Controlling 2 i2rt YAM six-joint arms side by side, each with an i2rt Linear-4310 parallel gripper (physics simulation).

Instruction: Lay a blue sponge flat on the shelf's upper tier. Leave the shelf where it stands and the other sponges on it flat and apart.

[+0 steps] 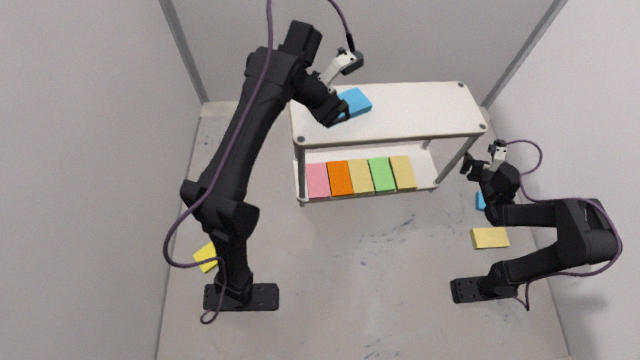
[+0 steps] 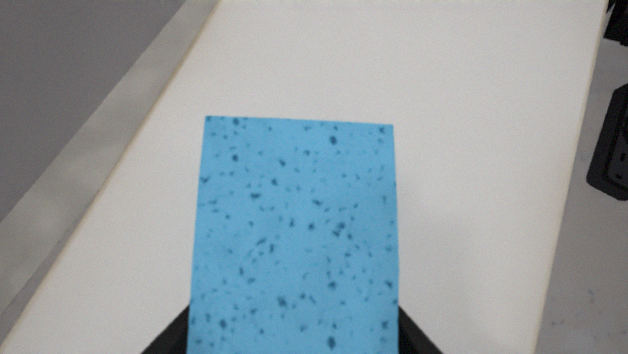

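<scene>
A blue sponge (image 1: 357, 101) (image 2: 295, 215) is between the fingers of my left gripper (image 1: 341, 112) (image 2: 295, 314), which is shut on it. The sponge is roughly level over the left part of the upper tier of the white shelf (image 1: 425, 107) (image 2: 465, 150); whether its underside touches the board I cannot tell. My right gripper (image 1: 468, 164) is open and empty, to the right of the shelf. On the lower tier lie a pink sponge (image 1: 318, 180), an orange sponge (image 1: 340, 178), a tan sponge (image 1: 361, 176), a green sponge (image 1: 382, 174) and another tan sponge (image 1: 403, 172), all flat in a row.
On the floor at the right lie another blue sponge (image 1: 480, 201), partly hidden by the right arm, and a pale yellow sponge (image 1: 490, 238). A bright yellow sponge (image 1: 205, 256) lies partly behind the left arm. Grey posts hold the upper tier. Walls stand behind and at both sides.
</scene>
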